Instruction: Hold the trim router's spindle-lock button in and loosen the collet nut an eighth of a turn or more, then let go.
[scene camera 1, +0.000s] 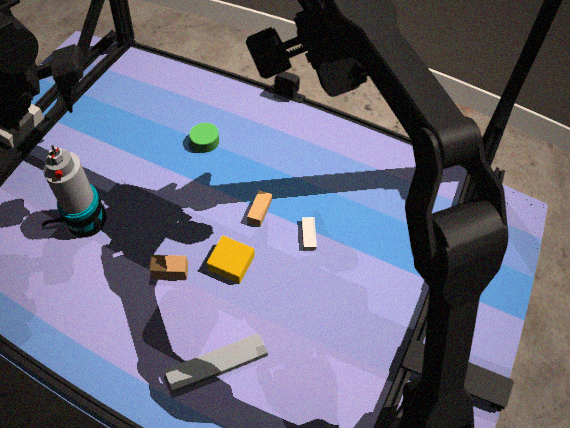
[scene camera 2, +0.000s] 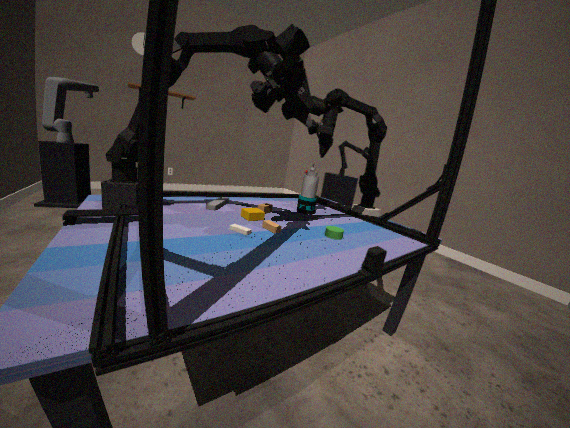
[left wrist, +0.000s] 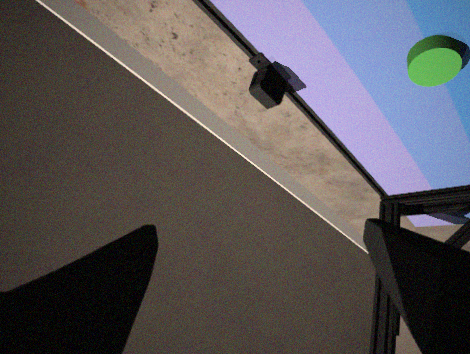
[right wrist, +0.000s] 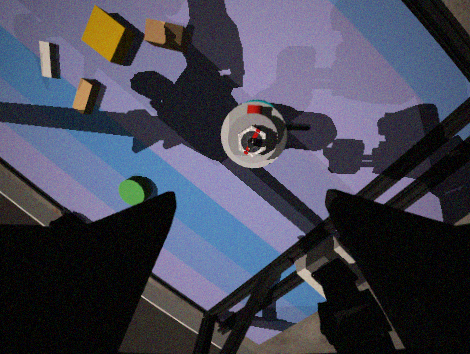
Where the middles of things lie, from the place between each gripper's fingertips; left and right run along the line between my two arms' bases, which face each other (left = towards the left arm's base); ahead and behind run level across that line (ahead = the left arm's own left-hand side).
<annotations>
Now: the green disc (scene camera 1: 204, 137) 27 cm behind my right hand, 24 cm below it and 6 cm to the left of it. The rest, counted from my right hand: grey bar (scene camera 1: 197, 370) 39 cm to the left, 24 cm below, 5 cm ahead; then yellow block (scene camera 1: 230, 259) 29 cm to the left, 23 cm below, 10 cm behind.
Now: the green disc 30 cm below my left hand, 18 cm to the right of it and 7 cm ahead of it. The rest, counted from my left hand: grey bar 39 cm ahead, 30 cm below, 14 cm to the left; then yellow block 30 cm below, 24 cm ahead, 4 cm to the left.
</annotations>
